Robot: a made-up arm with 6 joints. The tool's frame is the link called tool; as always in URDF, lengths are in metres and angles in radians. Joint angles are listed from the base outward.
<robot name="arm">
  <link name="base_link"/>
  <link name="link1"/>
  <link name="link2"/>
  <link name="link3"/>
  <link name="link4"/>
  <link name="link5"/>
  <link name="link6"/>
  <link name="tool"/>
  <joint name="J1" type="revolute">
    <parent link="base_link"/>
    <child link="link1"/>
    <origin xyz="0 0 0.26" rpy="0 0 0"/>
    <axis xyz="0 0 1"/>
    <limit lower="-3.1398" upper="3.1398"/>
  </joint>
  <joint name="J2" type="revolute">
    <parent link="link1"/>
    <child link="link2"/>
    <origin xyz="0 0 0" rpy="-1.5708 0 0"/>
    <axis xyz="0 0 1"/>
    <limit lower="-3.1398" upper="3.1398"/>
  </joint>
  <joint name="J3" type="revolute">
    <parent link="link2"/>
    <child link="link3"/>
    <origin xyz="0 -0.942 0" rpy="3.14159 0 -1.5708"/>
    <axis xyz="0 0 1"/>
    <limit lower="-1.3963" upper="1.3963"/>
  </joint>
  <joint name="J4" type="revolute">
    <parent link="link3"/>
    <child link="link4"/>
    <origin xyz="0 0 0" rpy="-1.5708 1.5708 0"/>
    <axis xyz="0 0 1"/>
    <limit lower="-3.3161" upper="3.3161"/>
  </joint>
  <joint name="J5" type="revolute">
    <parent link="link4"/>
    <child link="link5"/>
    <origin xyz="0 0 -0.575" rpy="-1.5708 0 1.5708"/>
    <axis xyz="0 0 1"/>
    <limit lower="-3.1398" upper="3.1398"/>
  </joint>
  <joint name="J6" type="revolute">
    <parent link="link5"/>
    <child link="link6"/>
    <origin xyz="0 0 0.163" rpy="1.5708 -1.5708 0"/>
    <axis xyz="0 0 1"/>
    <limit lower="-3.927" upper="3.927"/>
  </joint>
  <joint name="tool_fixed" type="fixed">
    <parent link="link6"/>
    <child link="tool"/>
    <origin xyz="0 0 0" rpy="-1.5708 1.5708 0"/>
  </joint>
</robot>
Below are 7 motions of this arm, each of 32 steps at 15 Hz.
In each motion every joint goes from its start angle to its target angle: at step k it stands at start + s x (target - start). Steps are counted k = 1, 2, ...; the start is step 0. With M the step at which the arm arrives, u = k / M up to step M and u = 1 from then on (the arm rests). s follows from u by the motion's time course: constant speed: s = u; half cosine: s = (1 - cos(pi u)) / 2; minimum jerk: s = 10 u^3 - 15 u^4 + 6 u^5.
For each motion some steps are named. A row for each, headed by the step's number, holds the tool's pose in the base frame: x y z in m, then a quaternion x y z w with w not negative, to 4 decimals.
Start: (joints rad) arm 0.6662 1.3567 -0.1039 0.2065 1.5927 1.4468
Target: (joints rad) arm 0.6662 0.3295 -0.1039 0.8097 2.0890 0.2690
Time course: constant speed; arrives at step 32
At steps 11, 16, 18, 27, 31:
11: 0.9650 0.5687 0.2810 -0.3360 -0.5128 0.2769 0.7400
16: 0.9557 0.5701 0.4662 -0.2230 -0.5886 0.3017 0.7161
18: 0.9448 0.5655 0.5399 -0.1802 -0.6163 0.3155 0.6987
27: 0.8463 0.5087 0.8580 -0.0173 -0.7149 0.4013 0.5723
31: 0.7777 0.4655 0.9865 0.0341 -0.7425 0.4491 0.4958

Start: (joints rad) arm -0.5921 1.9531 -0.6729 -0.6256 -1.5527 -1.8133
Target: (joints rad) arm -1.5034 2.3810 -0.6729 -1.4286 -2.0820 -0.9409
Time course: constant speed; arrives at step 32
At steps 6, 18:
6: 0.1173 -0.2731 -0.2993 0.0147 -0.4107 0.4146 0.8119
18: 0.0086 -0.1889 -0.3076 -0.1533 -0.2868 0.0879 0.9415

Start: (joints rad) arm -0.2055 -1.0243 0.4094 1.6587 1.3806 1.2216
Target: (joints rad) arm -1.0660 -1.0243 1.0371 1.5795 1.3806 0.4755
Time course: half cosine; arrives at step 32
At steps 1, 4, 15, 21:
1: -0.8660 0.1970 1.3412 0.7188 0.4628 0.3617 0.3719
4: -0.8725 0.2261 1.3392 0.7254 0.4543 0.3572 0.3740
15: -0.8652 0.5941 1.2948 0.7909 0.3542 0.3012 0.3980
21: -0.7603 0.8530 1.2425 0.8267 0.2838 0.2558 0.4131

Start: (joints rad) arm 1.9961 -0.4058 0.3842 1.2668 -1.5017 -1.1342
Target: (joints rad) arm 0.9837 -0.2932 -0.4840 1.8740 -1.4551 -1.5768
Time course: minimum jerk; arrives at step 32
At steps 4, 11, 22, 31, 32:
4: 0.0705 -0.0438 1.6397 0.1504 0.1346 0.3067 0.9302
11: 0.0172 0.0525 1.5798 0.1123 0.0690 0.1690 0.9768
22: 0.0841 0.2759 1.3078 -0.0676 -0.0864 -0.1501 0.9826
31: 0.1377 0.2949 1.2057 -0.1372 -0.1094 -0.2154 0.9606
32: 0.1377 0.2949 1.2055 -0.1373 -0.1094 -0.2155 0.9606

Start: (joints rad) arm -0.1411 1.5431 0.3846 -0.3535 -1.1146 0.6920
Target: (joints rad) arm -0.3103 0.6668 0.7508 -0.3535 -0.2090 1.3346
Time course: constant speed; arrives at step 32
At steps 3, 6, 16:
3: 1.1393 -0.3351 -0.1617 0.0410 0.7873 0.2675 0.5540
6: 1.1809 -0.3614 -0.0536 -0.0064 0.7303 0.2611 0.6312
16: 1.2394 -0.4415 0.3404 -0.1853 0.5044 0.1877 0.8222

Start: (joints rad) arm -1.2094 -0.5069 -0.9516 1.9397 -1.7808 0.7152
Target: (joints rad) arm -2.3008 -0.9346 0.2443 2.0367 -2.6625 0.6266
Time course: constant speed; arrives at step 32
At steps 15, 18, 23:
15: 0.0817 0.1010 1.2967 -0.2855 -0.7098 0.5608 0.3165
18: 0.1134 0.1716 1.3431 -0.3684 -0.6218 0.5995 0.3440
23: 0.2073 0.2918 1.3974 -0.4835 -0.4503 0.6467 0.3811

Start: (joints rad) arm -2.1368 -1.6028 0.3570 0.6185 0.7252 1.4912
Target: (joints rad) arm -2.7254 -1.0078 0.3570 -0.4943 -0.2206 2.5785
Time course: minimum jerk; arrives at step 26
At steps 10, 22, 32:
10: 0.6254 0.9205 0.9442 0.6042 -0.1822 0.4676 0.6189
22: 0.5066 0.3949 1.3003 0.4630 -0.6394 0.4833 0.3785
32: 0.4938 0.3751 1.3098 0.4584 -0.6548 0.4772 0.3652

